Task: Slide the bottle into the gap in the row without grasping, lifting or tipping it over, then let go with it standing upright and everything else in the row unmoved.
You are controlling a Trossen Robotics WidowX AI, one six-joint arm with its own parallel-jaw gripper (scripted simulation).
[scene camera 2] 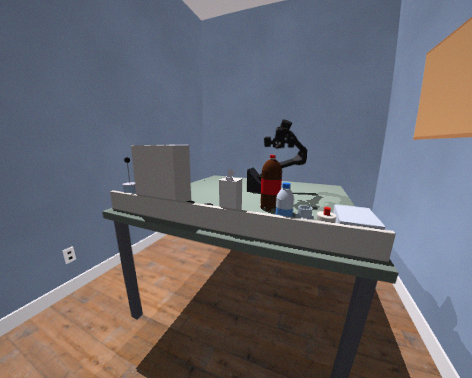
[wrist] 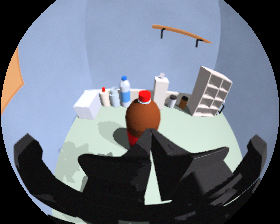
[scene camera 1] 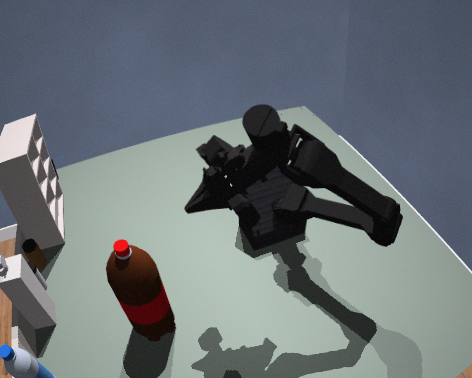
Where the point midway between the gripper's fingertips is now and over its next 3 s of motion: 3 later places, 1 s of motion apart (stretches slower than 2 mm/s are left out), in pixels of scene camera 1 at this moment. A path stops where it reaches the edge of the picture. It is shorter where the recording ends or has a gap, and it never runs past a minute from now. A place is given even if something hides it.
My gripper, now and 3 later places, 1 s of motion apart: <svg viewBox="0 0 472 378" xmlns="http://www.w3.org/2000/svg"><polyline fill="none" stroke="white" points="185,210 185,228 187,245 193,259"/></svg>
